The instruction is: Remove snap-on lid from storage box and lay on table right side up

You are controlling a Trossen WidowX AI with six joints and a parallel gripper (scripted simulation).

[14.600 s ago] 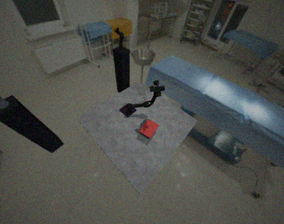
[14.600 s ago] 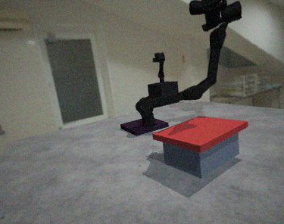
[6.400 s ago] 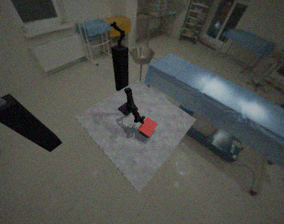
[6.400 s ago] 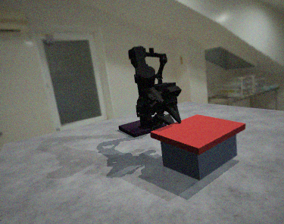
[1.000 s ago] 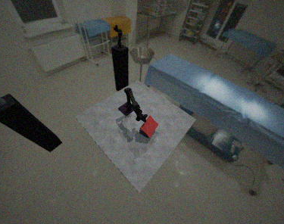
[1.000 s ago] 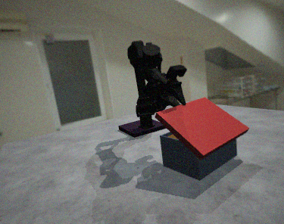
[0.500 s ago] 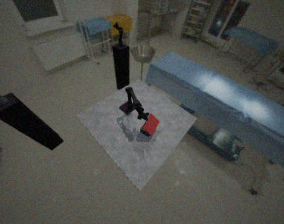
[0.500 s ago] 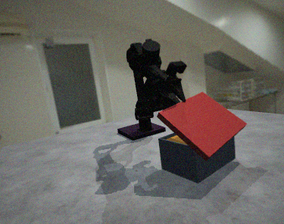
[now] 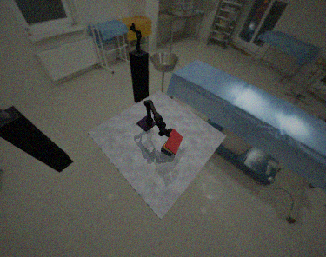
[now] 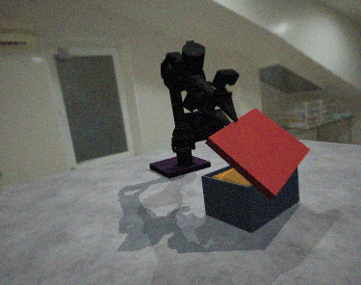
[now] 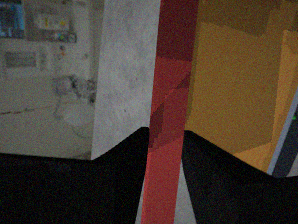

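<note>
My gripper tip is 6 cm short of the red lid, 5 cm above it and 2 cm to the right of it. From my gripper tip the other things lie so: storage box 16 cm below, 3 cm ahead.
</note>
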